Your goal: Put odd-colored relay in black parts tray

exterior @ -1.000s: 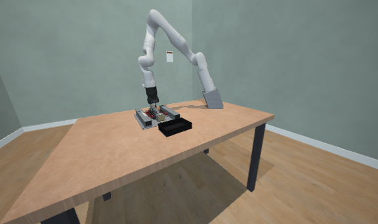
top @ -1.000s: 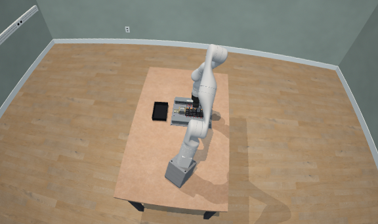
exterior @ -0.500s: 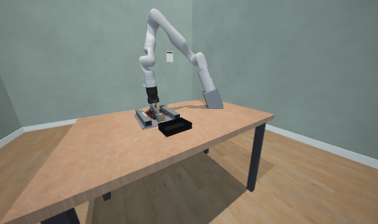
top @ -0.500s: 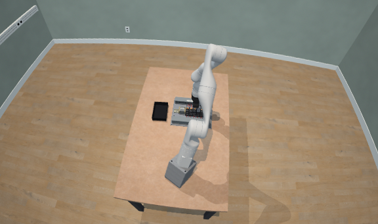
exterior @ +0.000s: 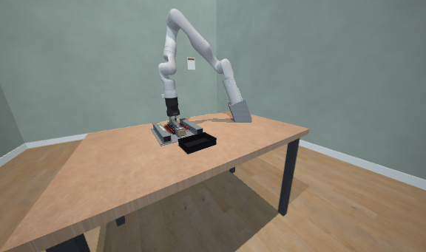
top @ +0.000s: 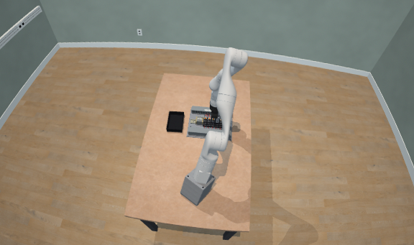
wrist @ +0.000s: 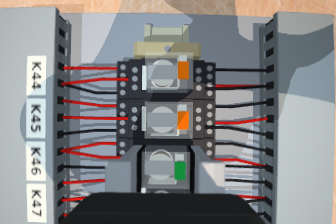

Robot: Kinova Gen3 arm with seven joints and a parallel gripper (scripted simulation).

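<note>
Right now the relay panel is 5 cm to the left of my hand and 4 cm below it. From my hand the other things lie so: black parts tray (30 cm to the left, 4 cm below).
</note>
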